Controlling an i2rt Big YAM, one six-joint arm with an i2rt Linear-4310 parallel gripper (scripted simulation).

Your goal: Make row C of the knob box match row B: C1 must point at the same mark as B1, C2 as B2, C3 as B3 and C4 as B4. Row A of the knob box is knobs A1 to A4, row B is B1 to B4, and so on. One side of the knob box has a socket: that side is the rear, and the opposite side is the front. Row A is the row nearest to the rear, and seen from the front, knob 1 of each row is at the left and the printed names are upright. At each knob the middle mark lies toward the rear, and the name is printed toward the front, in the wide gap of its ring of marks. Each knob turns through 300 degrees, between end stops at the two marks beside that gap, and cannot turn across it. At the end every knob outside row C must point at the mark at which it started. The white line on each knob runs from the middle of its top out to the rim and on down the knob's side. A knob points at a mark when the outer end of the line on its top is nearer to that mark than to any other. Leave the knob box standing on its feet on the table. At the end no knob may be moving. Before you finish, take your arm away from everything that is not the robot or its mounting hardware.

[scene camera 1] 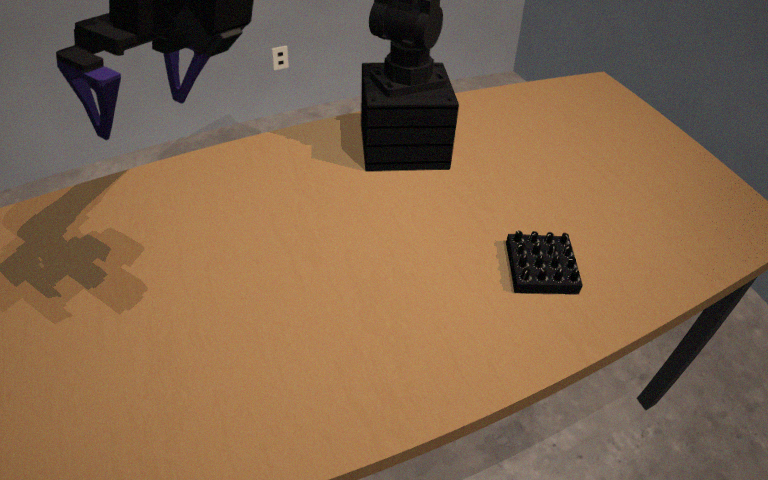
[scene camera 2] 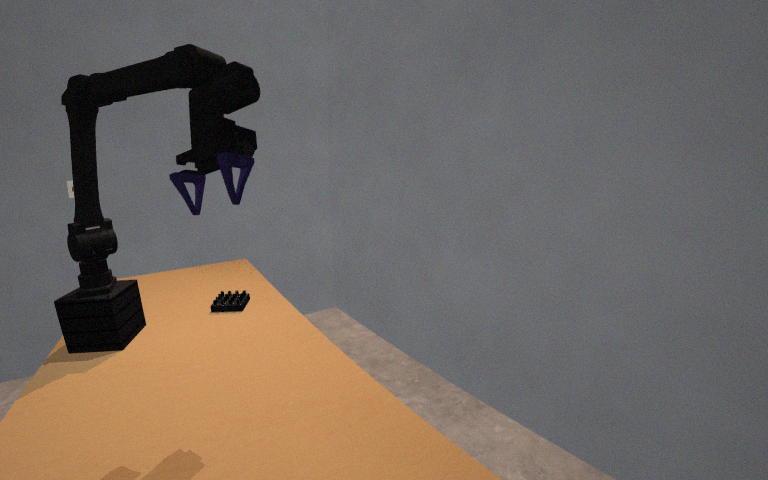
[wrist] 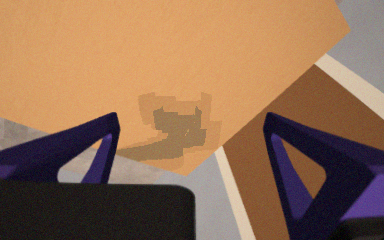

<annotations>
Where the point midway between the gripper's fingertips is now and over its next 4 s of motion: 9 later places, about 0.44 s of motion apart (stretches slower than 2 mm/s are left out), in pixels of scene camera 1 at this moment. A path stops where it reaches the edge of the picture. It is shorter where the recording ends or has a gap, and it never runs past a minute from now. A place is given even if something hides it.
My gripper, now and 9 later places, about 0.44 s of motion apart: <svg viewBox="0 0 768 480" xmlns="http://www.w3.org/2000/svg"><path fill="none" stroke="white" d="M142 118L201 159L326 228L423 259L496 267L535 258L549 242L552 241L549 238L547 228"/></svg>
</annotations>
